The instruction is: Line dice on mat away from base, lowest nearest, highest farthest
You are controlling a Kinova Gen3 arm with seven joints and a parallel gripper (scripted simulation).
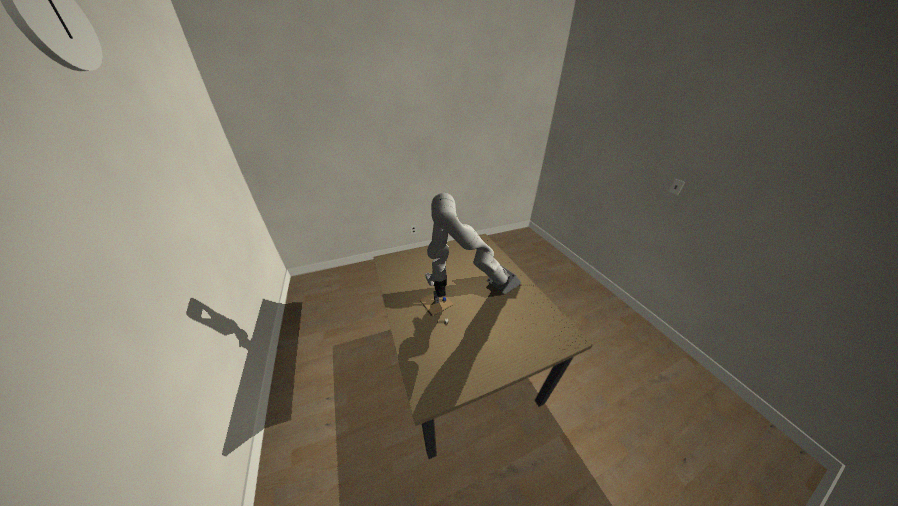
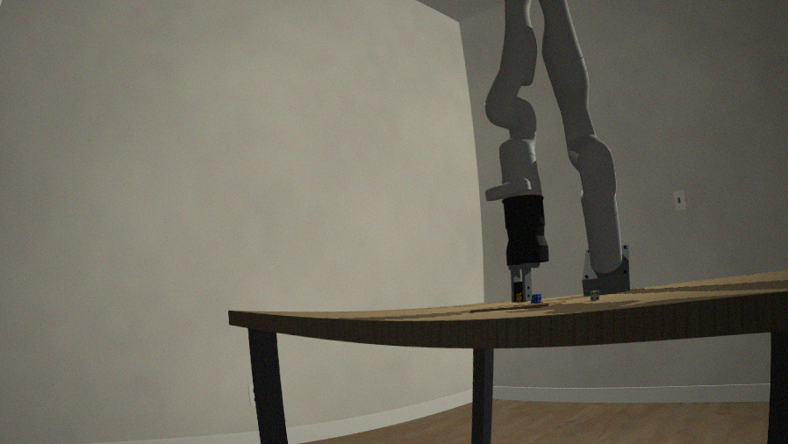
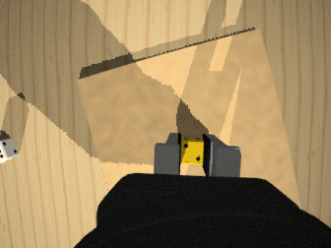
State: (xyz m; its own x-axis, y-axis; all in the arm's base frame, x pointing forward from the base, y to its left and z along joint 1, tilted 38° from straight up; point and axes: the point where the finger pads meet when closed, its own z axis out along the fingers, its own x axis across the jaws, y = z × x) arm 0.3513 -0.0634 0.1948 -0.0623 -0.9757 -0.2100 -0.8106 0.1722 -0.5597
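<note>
My gripper is now 1 cm above the yellow die. The rest, counted from my hand: white die (15 cm to the left, 2 cm below); then blue die (5 cm behind, 2 cm below); then tan mat (3 cm below).
</note>
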